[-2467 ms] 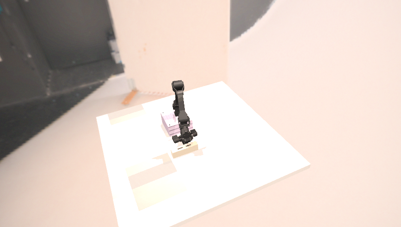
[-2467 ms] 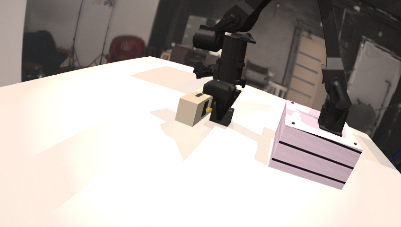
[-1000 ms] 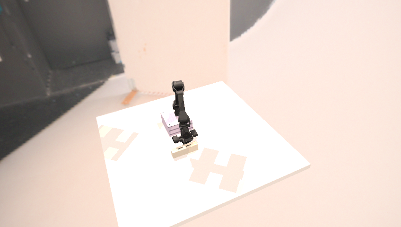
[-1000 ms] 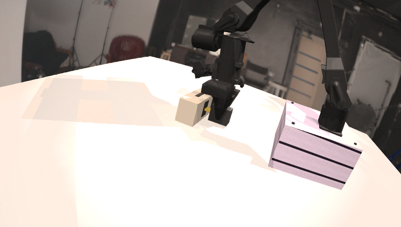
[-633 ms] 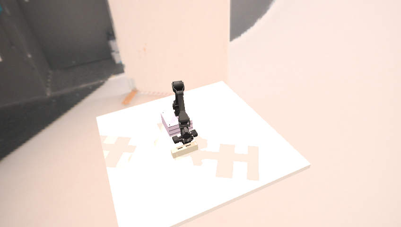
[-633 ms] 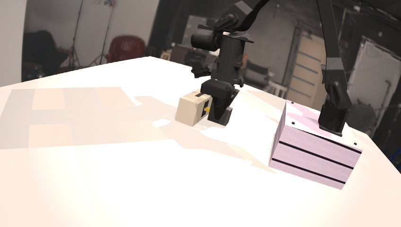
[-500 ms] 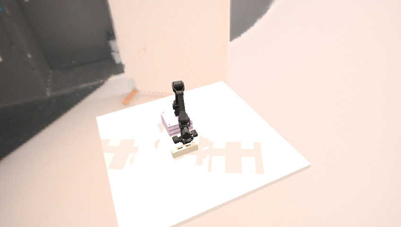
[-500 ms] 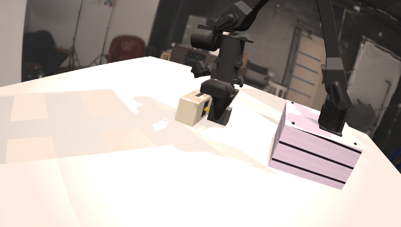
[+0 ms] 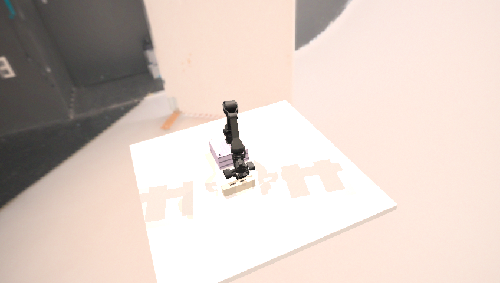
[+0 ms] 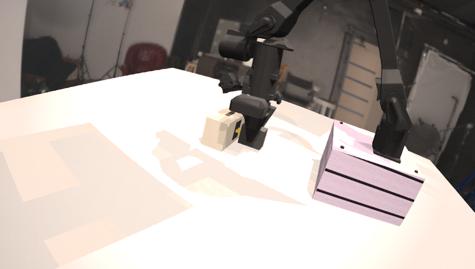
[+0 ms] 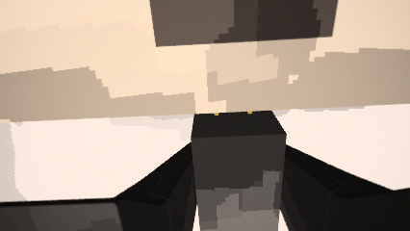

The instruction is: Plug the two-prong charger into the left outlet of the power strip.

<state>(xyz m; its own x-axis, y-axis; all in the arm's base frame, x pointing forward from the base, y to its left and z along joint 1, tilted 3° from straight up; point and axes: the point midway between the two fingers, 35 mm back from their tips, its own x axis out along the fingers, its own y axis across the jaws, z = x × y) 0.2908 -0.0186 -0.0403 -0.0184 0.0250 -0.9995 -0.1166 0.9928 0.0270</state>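
The black two-prong charger lies 20 mm ahead of my gripper tip and 10 mm above it.
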